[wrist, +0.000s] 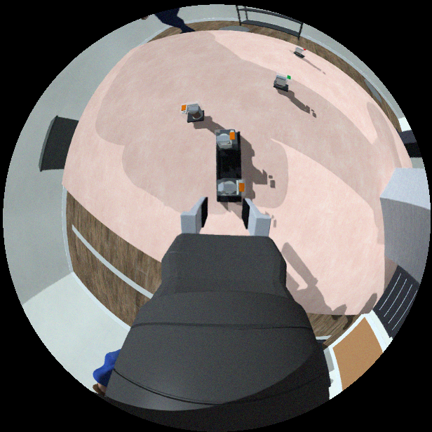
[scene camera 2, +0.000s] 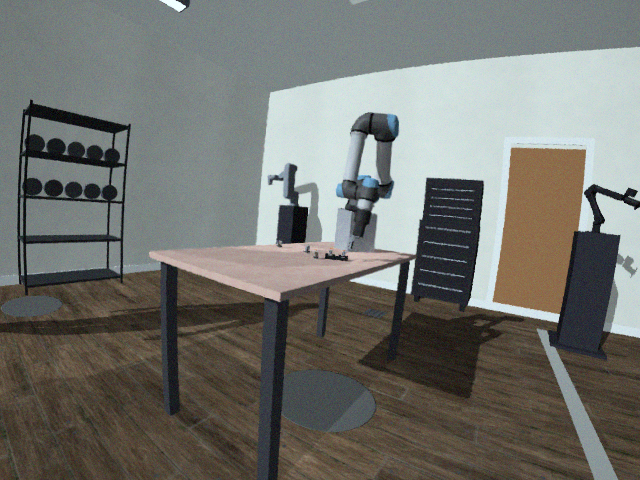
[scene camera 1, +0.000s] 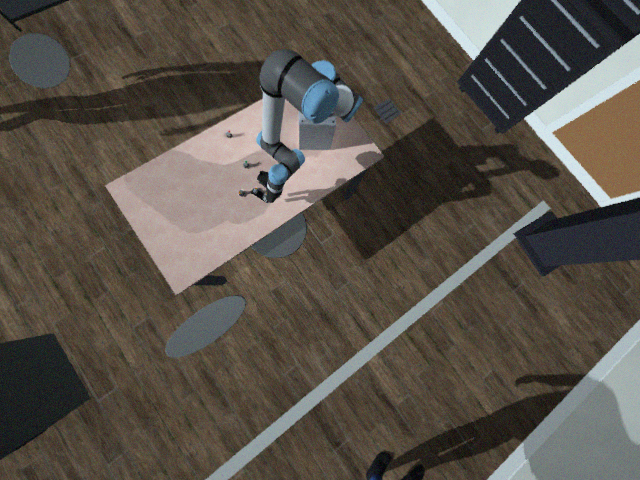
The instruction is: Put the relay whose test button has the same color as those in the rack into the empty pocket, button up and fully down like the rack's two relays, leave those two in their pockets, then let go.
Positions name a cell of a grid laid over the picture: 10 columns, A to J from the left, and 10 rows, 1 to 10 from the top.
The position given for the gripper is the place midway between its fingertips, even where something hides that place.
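Wrist view: gripper (wrist: F5), black rack (wrist: F4).
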